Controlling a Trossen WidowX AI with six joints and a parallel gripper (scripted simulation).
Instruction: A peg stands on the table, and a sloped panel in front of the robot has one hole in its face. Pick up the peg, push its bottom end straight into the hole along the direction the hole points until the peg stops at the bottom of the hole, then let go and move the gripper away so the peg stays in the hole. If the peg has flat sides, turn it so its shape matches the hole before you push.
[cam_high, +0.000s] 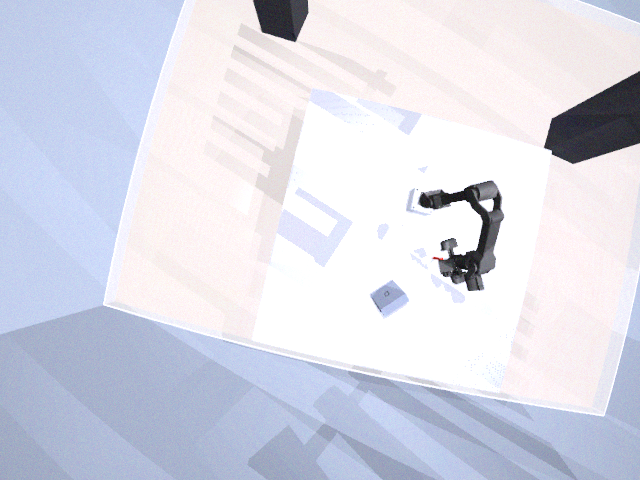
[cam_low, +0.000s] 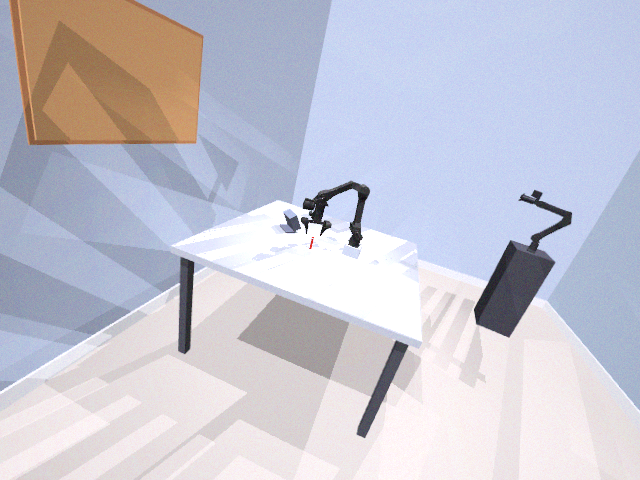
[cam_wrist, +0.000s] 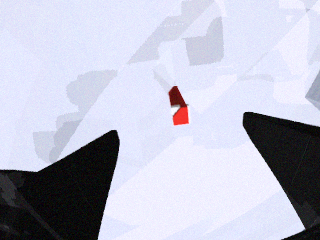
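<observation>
Right now the red peg is 4 cm below my gripper tip. The rest, counted from my gripper tip: grey sloped panel: 25 cm ahead, 17 cm to the right, 2 cm below.
</observation>
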